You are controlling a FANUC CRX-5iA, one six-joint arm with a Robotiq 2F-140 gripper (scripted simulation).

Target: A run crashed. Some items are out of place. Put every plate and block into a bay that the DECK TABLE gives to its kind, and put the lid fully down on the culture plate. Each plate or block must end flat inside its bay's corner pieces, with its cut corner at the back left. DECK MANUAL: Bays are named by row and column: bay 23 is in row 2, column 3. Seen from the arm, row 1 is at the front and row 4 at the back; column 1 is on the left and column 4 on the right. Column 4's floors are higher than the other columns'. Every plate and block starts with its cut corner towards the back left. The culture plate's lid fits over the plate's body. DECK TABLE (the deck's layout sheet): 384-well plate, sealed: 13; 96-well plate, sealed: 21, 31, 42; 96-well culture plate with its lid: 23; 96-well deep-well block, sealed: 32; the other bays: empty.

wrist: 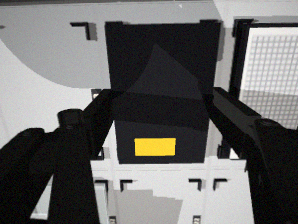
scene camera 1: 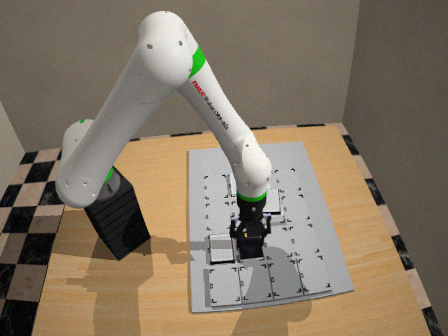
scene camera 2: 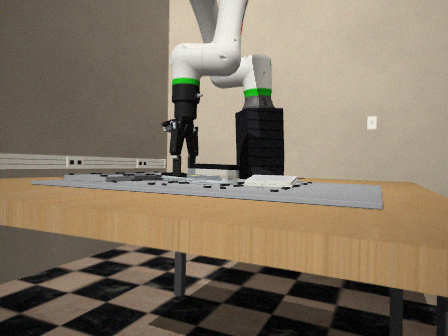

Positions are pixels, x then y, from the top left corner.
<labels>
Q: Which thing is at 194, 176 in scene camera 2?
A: A white plate.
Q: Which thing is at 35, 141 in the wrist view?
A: My gripper.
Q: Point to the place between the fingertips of my gripper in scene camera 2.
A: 184, 175
</labels>
